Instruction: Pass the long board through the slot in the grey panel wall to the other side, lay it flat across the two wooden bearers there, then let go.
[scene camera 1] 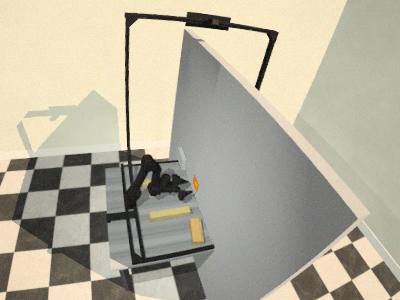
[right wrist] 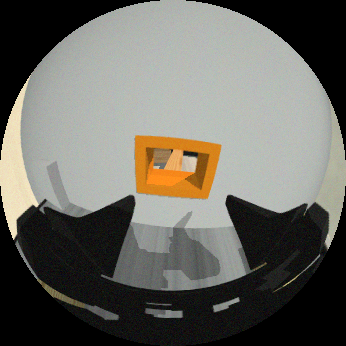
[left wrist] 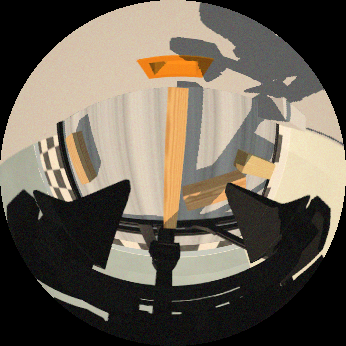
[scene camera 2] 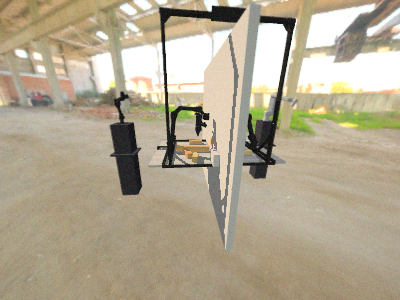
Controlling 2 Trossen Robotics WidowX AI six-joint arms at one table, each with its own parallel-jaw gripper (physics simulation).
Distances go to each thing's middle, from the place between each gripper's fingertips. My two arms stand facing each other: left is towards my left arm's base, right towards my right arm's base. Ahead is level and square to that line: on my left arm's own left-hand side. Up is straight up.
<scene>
Right now the orange-framed slot [right wrist: 197, 184] is 170 mm to the right of my left hand and 80 mm below it.
Right now the orange-framed slot is 1 cm behind my right hand, 6 cm to the left of it and 1 cm above it.
</scene>
